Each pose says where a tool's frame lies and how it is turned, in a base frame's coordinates. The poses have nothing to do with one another.
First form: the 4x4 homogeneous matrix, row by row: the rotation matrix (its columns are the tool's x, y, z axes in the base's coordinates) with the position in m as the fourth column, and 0 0 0 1 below. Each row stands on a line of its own.
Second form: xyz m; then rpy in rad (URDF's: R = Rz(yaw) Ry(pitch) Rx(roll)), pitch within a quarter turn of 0, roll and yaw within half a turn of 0. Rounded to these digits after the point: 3 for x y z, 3 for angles.
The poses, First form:
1:
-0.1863 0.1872 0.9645 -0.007
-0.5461 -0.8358 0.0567 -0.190
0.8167 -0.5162 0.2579 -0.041
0 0 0 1
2:
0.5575 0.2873 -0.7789 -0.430
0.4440 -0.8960 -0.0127 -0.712
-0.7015 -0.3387 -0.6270 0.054
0 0 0 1
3:
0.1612 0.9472 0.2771 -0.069
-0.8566 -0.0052 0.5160 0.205
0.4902 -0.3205 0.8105 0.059
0 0 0 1
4:
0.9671 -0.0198 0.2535 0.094
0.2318 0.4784 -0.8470 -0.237
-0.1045 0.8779 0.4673 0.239
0 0 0 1
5:
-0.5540 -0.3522 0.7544 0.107
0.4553 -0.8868 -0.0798 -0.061
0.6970 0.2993 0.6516 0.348
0 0 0 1
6:
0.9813 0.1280 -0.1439 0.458
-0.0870 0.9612 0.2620 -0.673
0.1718 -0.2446 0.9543 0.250
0 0 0 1
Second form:
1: -0.007 -0.190 -0.041 -1.107 -0.956 -1.900
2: -0.430 -0.712 0.054 -2.646 0.778 0.673
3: -0.069 0.205 0.059 -0.377 -0.512 -1.385
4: 0.094 -0.237 0.239 1.082 0.105 0.235
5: 0.107 -0.061 0.348 0.431 -0.771 2.454
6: 0.458 -0.673 0.250 -0.251 -0.173 -0.088
